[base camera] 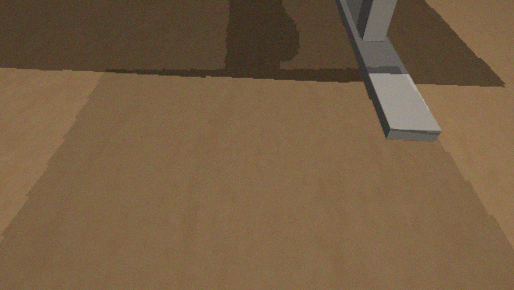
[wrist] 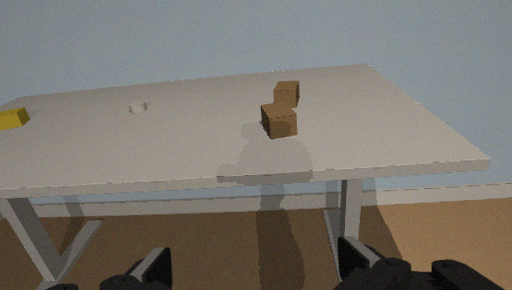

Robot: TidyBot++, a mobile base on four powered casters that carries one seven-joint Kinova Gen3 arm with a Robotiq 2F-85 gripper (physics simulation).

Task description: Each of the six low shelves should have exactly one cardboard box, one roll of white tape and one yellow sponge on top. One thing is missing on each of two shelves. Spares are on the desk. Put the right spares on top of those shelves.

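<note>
The desk [wrist: 200,150] stands ahead in the wrist view. Two cardboard boxes are on its right half: a nearer box [wrist: 280,122] and a farther box [wrist: 287,93] right behind it. A white tape roll [wrist: 138,108] lies left of them, toward the back. A yellow sponge [wrist: 12,118] shows at the left edge of the wrist view, partly cut off. My gripper [wrist: 255,261] is open and empty, at the bottom of the wrist view, in front of the desk and apart from the boxes. The low shelves do not show in either view.
A grey desk foot [base camera: 406,102] reaches forward along the floor [base camera: 225,190] at the right in the base camera view. Desk legs [wrist: 351,207] [base camera: 380,20] stand under the top. A blue wall [wrist: 200,35] with a white skirting board [wrist: 425,197] is behind the desk.
</note>
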